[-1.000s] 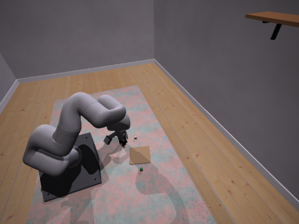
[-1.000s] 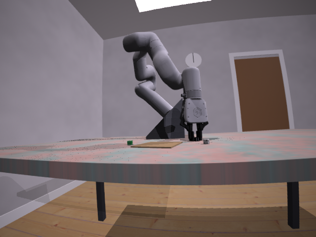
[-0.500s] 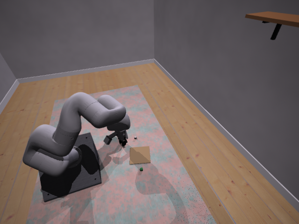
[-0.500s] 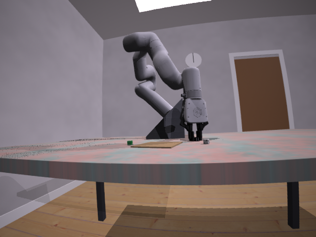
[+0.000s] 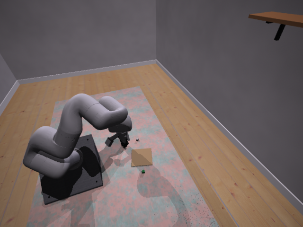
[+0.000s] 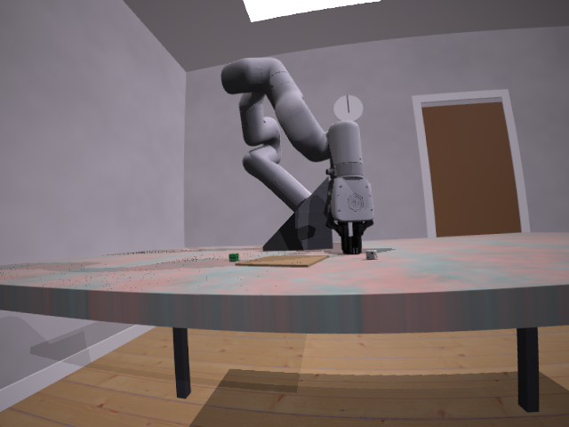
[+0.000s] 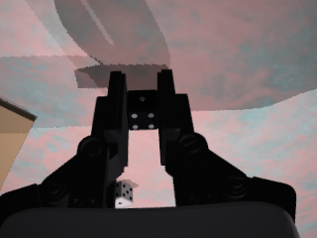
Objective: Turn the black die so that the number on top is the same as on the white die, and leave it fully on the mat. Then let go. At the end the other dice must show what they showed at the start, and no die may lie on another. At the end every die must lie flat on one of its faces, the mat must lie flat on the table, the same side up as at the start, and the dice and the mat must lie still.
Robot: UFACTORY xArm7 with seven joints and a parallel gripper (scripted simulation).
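My gripper is now 10 cm short of the white die, 3 cm to the right of it and 1 cm above it. From my hand the other things lie so: green die 9 cm ahead, 25 cm to the right, 1 cm below; tan mat 10 cm ahead, 13 cm to the right, 2 cm below; black die 1 cm ahead, 1 cm below.
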